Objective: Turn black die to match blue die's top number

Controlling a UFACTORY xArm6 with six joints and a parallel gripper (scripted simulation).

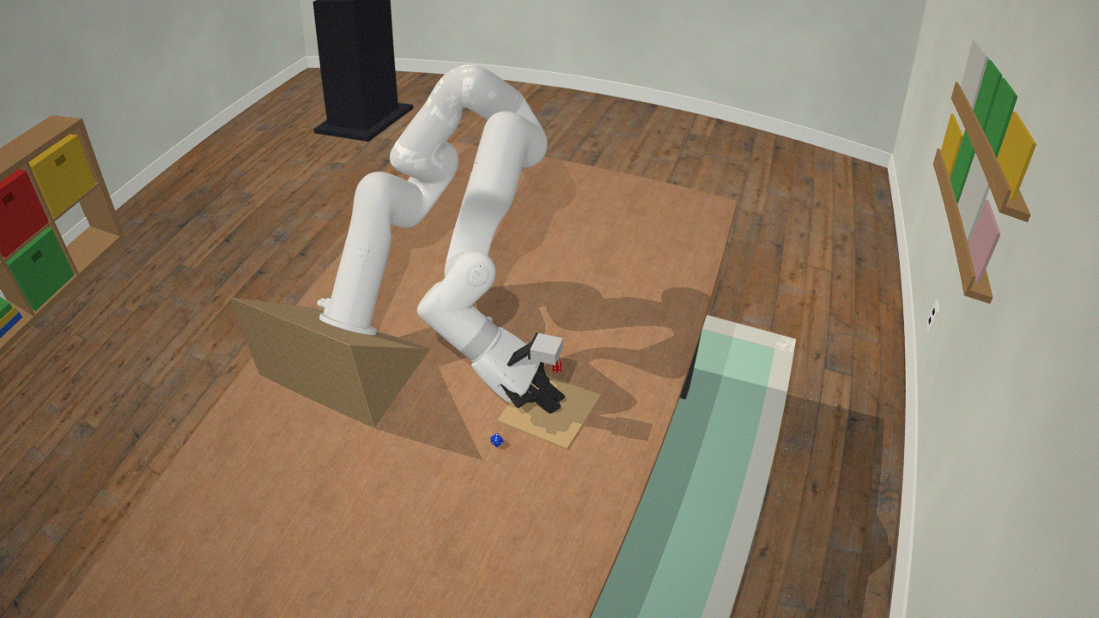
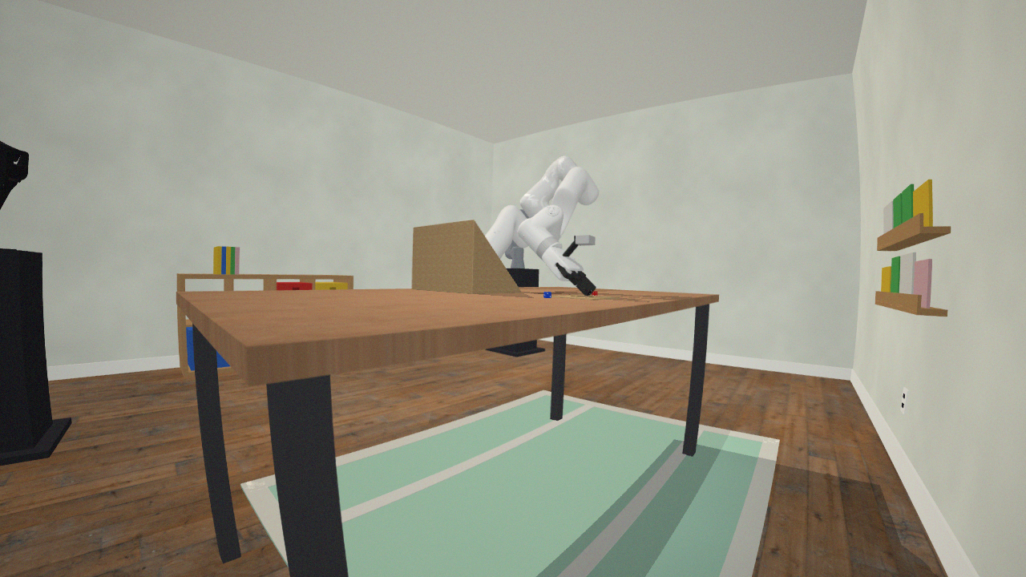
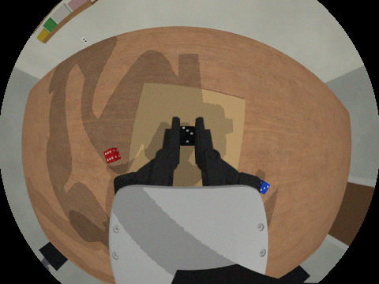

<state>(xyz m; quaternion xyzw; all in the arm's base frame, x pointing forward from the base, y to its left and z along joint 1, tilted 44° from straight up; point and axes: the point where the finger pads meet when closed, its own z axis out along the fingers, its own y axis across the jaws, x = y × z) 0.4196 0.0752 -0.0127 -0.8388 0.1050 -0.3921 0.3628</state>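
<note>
The black die is 1 cm below my hand and 1 cm ahead of it. Also, from my hand: blue die 11 cm to the right, 5 cm behind, 2 cm below; tan mat 3 cm below; red die 10 cm to the left, 3 cm behind, 2 cm below.
</note>
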